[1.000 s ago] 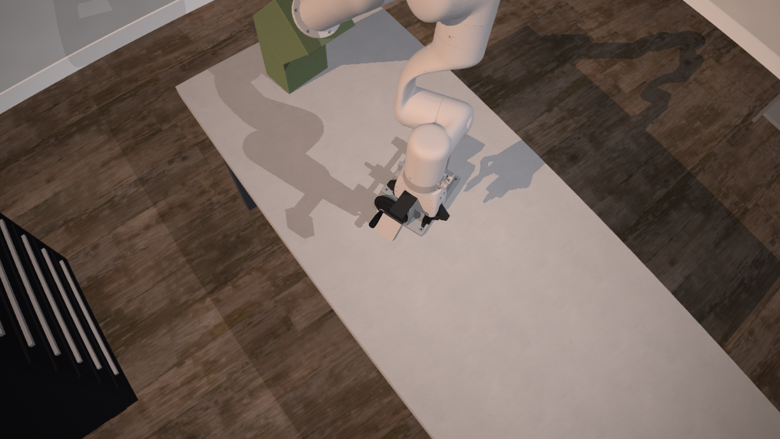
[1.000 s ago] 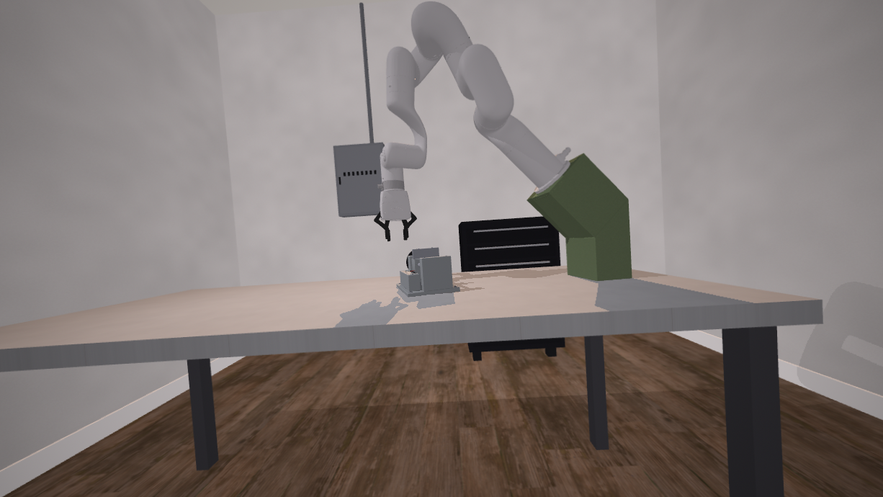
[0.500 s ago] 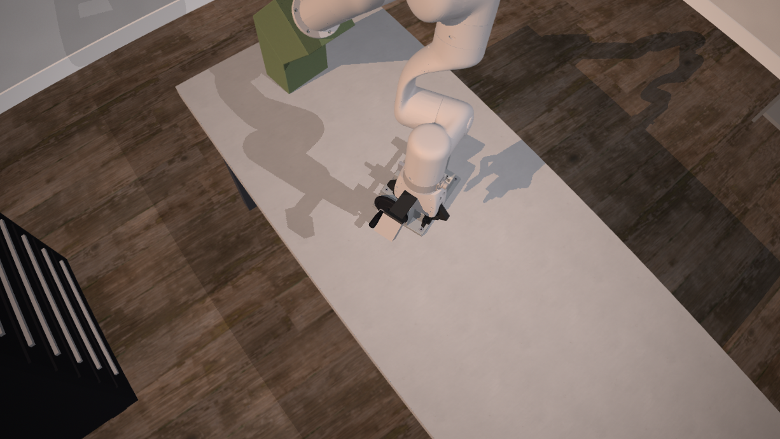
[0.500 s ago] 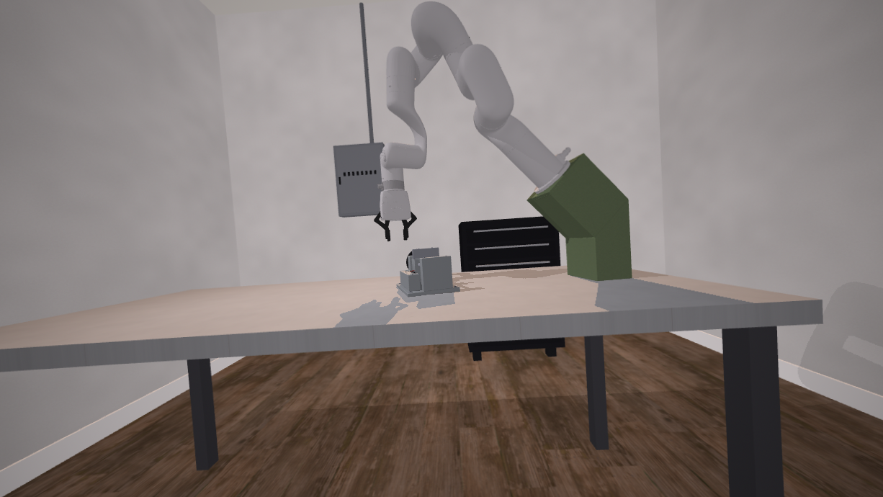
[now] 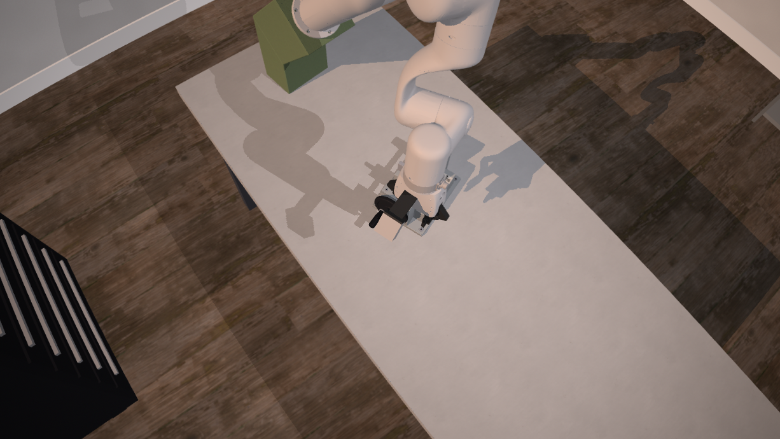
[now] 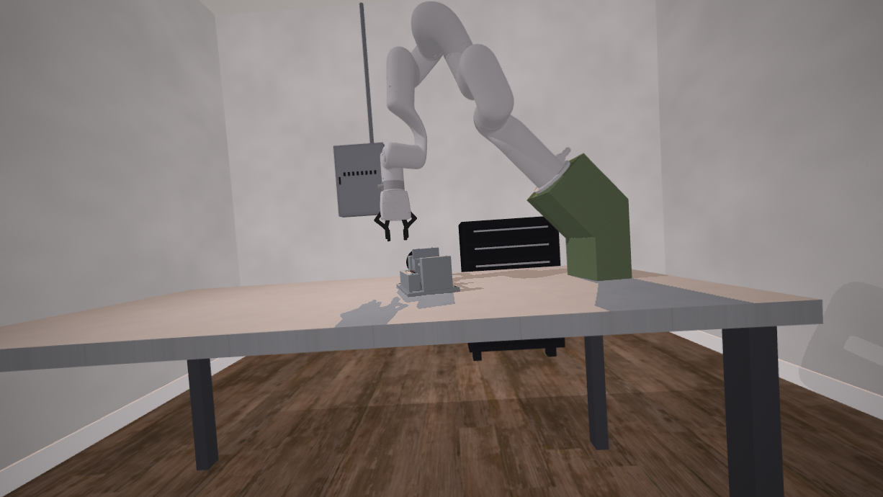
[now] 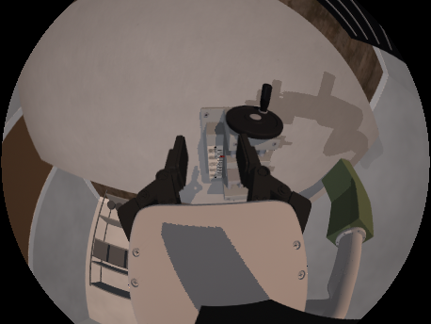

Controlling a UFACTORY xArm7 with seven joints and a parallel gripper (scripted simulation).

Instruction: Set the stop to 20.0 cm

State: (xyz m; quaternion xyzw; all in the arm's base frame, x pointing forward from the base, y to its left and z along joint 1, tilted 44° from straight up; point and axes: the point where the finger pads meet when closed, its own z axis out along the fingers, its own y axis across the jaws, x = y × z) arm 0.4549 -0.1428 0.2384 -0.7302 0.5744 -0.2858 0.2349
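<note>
My hand is 80 mm past the handwheel knob, 40 mm to the left of it and 120 mm above it. Round my hand: black handwheel: 80 mm behind, 20 mm to the right, 120 mm below; then grey stop block: 80 mm behind, 100 mm to the left, 80 mm below.
</note>
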